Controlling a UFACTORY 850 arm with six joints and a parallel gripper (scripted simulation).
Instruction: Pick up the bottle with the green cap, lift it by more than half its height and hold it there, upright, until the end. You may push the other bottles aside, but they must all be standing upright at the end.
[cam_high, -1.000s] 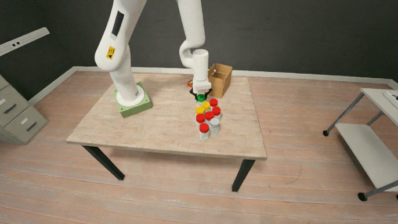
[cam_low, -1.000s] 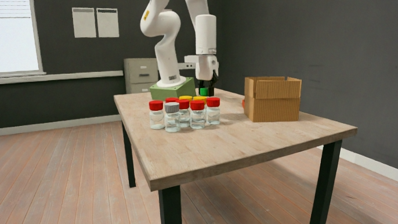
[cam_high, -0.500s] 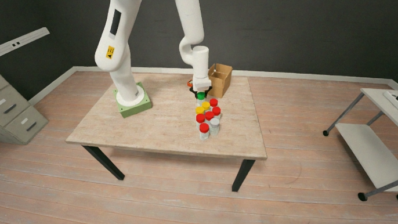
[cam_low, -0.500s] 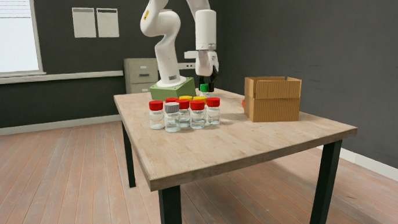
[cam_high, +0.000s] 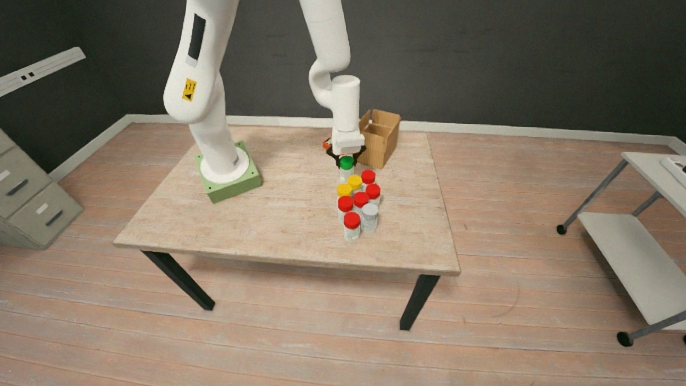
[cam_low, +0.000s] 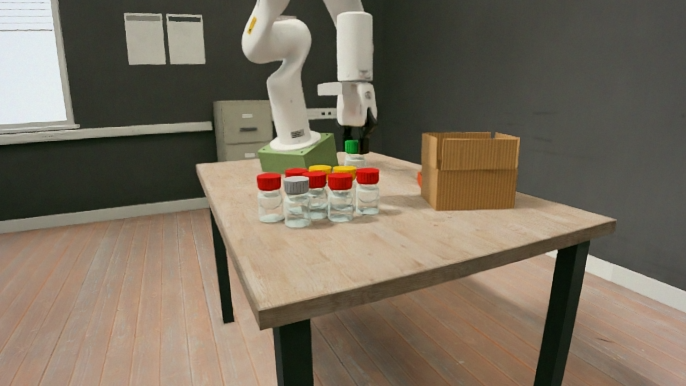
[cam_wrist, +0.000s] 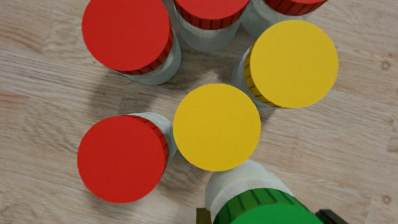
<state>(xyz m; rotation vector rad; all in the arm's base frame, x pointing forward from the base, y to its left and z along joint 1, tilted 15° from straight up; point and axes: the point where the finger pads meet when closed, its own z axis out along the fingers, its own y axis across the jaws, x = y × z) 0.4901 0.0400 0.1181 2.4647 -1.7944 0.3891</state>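
Right now the green-capped bottle is 50 mm below my hand. Round my hand: orange device (90 mm behind, 290 mm to the left, 140 mm below); then grey-capped bottle (100 mm ahead, 190 mm to the right, 100 mm below).
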